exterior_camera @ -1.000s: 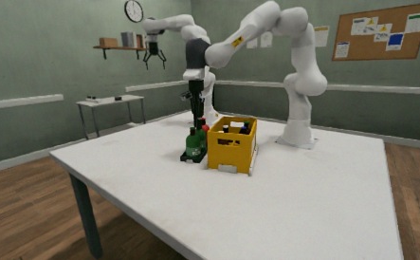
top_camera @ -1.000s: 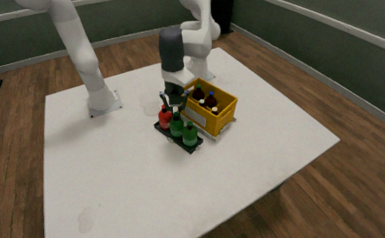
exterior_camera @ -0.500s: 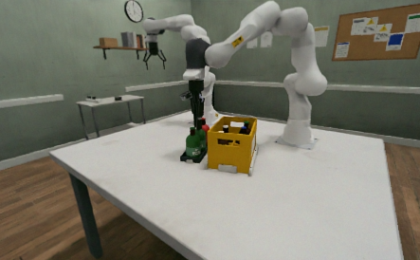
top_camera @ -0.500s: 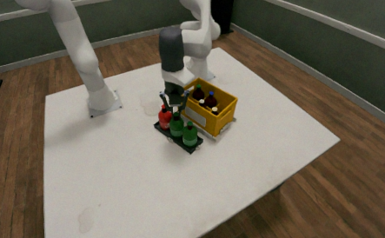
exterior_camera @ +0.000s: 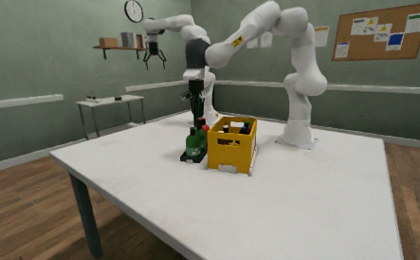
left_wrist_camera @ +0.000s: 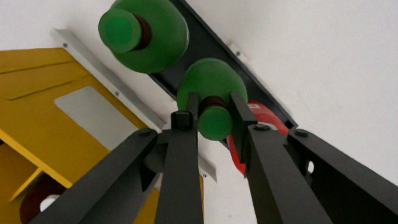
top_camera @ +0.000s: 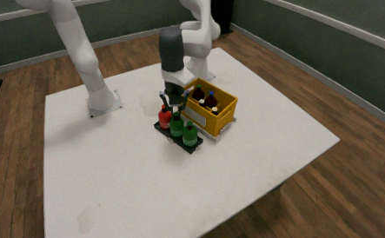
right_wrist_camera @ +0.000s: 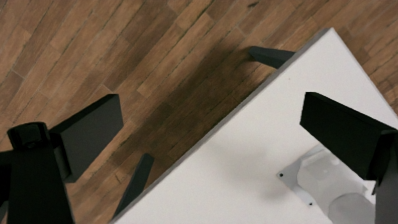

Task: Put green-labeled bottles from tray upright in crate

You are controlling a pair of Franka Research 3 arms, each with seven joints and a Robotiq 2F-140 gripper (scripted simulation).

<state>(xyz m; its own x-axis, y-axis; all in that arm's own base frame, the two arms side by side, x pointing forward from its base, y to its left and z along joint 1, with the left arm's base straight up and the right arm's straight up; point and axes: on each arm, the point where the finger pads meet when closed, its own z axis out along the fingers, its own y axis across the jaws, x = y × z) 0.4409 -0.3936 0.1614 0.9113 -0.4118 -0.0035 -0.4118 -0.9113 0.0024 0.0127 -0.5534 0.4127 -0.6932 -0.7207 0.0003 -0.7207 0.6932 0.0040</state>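
Right now the red bottle is 8 cm behind my left hand, 3 cm to the right of it and 8 cm below it. The rest, counted from my left hand: tray: 15 cm below; blue-capped bottle: 6 cm behind, 24 cm to the left, 7 cm below; yellow crate: 4 cm behind, 20 cm to the left, 8 cm below.
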